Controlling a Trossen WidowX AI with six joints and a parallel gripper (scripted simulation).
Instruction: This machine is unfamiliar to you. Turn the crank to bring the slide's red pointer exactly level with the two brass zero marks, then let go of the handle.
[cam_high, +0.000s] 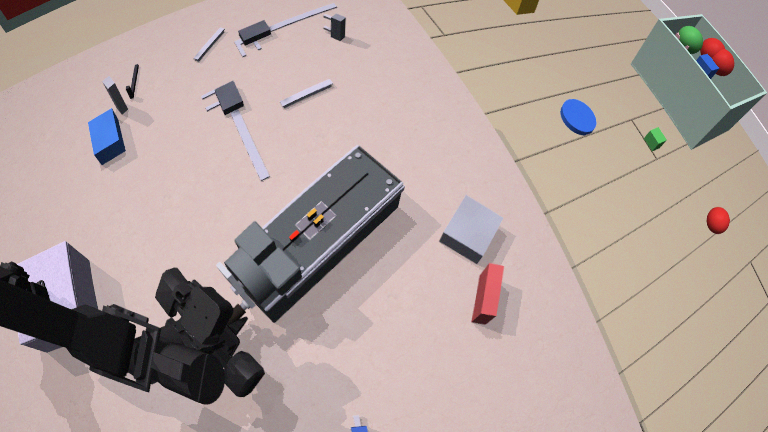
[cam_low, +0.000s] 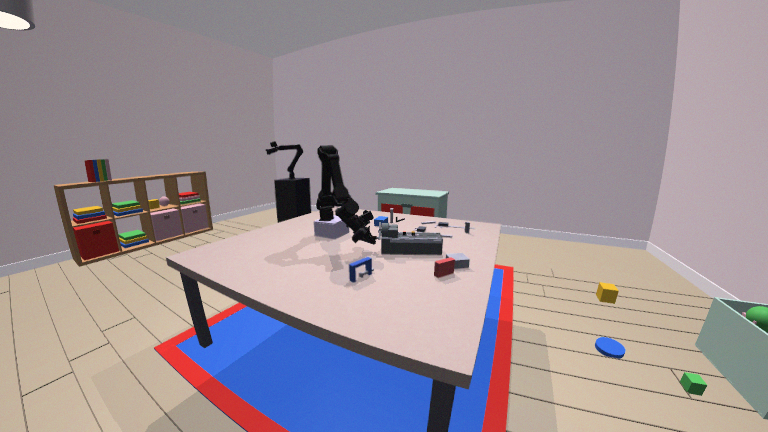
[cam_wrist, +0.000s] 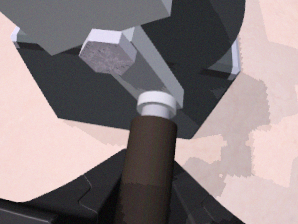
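Right now my gripper tip is 20 mm past the dark brown crank handle and 30 mm below it. From my gripper tip the other things lie so: red pointer 120 mm ahead, 50 mm to the left, 40 mm above; then red block 310 mm ahead, 150 mm to the right, 10 mm below; then grey block 360 mm ahead, 50 mm to the right, 20 mm below.
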